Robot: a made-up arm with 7 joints.
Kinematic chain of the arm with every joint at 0, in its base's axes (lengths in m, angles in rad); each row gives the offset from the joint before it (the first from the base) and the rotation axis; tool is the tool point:
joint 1: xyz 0 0.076 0 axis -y
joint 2: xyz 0 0.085 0 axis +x
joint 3: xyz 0 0 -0.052 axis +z
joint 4: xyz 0 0 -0.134 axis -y
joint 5: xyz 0 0 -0.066 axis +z
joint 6: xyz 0 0 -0.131 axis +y
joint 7: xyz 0 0 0 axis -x
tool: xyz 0 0 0
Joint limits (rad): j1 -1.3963..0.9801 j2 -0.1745..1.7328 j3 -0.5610..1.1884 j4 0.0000..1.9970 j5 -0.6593..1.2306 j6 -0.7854..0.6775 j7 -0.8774..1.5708
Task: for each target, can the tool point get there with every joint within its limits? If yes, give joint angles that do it. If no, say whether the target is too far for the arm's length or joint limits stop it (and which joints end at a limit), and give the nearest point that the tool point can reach.
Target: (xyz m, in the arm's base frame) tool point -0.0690 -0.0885 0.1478
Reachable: no: joint limits stop it (at a limit: joint 1, joint 2, joint 3, joint 4) | nearest point 0.1563 0.0489 0.0780 | short by 0.273 m
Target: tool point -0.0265 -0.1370 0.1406
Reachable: no: joint limits stop it (at a limit: joint 1, joint 2, joint 3, joint 4) | nearest point 0.1563 0.0489 0.0780 | short by 0.268 m
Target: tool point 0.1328 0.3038 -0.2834
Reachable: yes | joints 0.0701 0.1179 0.7619 0.9111 0.3842 -0.4382 0.2804
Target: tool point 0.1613 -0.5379 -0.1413
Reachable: no: too far | nearest point 0.1981 0.0206 -0.1735 | short by 0.561 m
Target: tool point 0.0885 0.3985 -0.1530
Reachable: yes | joints -0.3425 0.5689 0.7989 1.3751 -0.1626 0.3105 -0.0010
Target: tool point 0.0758 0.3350 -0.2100
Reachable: yes | joints -0.7216 0.9481 0.0721 1.4789 0.8671 0.0846 0.3797
